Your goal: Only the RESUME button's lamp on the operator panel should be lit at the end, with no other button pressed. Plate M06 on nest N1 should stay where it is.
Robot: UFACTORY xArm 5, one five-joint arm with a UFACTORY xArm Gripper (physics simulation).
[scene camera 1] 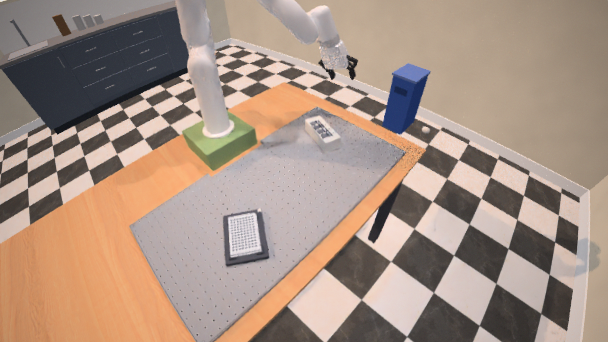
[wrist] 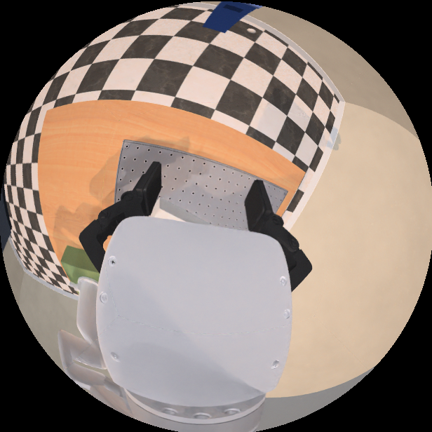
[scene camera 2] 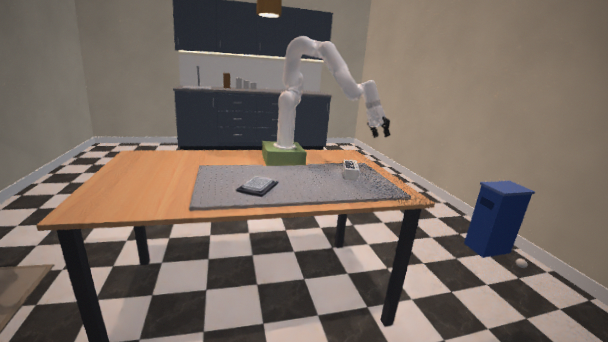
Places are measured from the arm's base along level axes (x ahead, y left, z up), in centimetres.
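Pixels of known places: gripper, between the fingertips: (scene camera 1: 343, 77) (scene camera 2: 381, 136); arm's base, origin of its link: (scene camera 1: 218, 129) (scene camera 2: 284, 146).
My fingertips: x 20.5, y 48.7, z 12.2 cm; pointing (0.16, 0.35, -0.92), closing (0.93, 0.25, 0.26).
Note:
Ahead of a thing's pixels: the offset from my fingertips to its middle. Level surfaces: height alone.
The operator panel @[dx +6.0, dy -17.3, dz -16.3 cm] (scene camera 1: 323, 133) (scene camera 2: 351, 171) is a small white box with dark buttons on its top, on the far right part of the grey board. Its button labels and lamps are too small to read. In the wrist view a pale edge of the panel (wrist: 175, 211) shows, mostly hidden behind the gripper body. A white plate @[dx +22.9, dy -64.8, dz -17.2 cm] (scene camera 1: 245, 235) (scene camera 2: 258, 185) sits flat in a dark nest @[dx +22.9, dy -64.8, dz -18.2 cm] (scene camera 1: 265, 247) (scene camera 2: 242, 190) on the near left part of the board; no label is readable. My gripper (scene camera 1: 343, 76) (scene camera 2: 380, 134) (wrist: 205, 181) is open and empty, high above the panel, touching nothing.
The grey perforated board @[dz -19.1 cm] (scene camera 1: 200, 200) (scene camera 2: 305, 192) (wrist: 200, 175) lies on the wooden table @[dz -20.4 cm] (scene camera 1: 75, 250) (scene camera 2: 135, 190) (wrist: 75, 150). The arm stands on a green base block (scene camera 1: 220, 147) (scene camera 2: 284, 155) (wrist: 80, 262). A blue bin (scene camera 1: 405, 100) (scene camera 2: 500, 220) (wrist: 227, 17) stands on the floor beyond the table.

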